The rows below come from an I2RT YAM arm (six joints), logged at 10 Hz.
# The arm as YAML. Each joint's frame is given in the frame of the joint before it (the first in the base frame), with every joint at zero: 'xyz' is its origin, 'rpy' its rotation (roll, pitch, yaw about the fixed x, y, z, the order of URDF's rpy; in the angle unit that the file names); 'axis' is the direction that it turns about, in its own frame. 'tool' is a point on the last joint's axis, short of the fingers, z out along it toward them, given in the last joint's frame.
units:
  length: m
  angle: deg
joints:
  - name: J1
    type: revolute
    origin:
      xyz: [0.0, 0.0, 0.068]
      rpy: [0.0, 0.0, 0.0]
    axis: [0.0, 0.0, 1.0]
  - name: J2
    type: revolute
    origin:
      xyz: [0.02, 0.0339, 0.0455]
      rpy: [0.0, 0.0, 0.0]
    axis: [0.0, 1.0, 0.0]
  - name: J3
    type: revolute
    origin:
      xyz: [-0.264, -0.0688, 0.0]
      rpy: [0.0, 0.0, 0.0]
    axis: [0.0, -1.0, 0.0]
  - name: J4
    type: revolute
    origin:
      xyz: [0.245, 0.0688, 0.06]
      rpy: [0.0, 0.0, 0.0]
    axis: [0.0, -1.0, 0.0]
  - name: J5
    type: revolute
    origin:
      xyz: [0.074, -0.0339, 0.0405]
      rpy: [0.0, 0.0, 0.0]
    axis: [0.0, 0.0, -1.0]
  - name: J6
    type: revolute
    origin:
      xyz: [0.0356, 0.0, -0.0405]
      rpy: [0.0, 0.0, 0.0]
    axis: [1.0, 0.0, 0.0]
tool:
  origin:
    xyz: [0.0, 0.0, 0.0]
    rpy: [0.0, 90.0, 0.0]
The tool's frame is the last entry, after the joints.
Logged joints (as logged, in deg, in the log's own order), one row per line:
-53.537, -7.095, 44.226, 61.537, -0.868, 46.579
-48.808, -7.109, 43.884, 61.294, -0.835, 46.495
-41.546, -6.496, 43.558, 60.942, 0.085, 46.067
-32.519, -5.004, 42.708, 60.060, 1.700, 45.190
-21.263, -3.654, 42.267, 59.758, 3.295, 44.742
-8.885, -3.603, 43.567, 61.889, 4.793, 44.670
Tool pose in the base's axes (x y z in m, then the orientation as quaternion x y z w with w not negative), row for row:
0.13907, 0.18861, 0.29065, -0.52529, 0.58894, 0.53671, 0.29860
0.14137, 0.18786, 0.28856, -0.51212, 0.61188, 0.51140, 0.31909
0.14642, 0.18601, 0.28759, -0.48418, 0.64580, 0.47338, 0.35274
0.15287, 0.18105, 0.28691, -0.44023, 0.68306, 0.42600, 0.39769
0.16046, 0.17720, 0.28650, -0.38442, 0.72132, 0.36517, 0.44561
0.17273, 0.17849, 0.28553, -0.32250, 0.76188, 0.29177, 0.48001
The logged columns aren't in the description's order. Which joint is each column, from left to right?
Columns, left to right: J5, J4, J3, J2, J6, J1.
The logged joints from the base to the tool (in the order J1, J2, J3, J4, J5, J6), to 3 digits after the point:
46.579, 61.537, 44.226, -7.095, -53.537, -0.868
46.495, 61.294, 43.884, -7.109, -48.808, -0.835
46.067, 60.942, 43.558, -6.496, -41.546, 0.085
45.190, 60.060, 42.708, -5.004, -32.519, 1.700
44.742, 59.758, 42.267, -3.654, -21.263, 3.295
44.670, 61.889, 43.567, -3.603, -8.885, 4.793

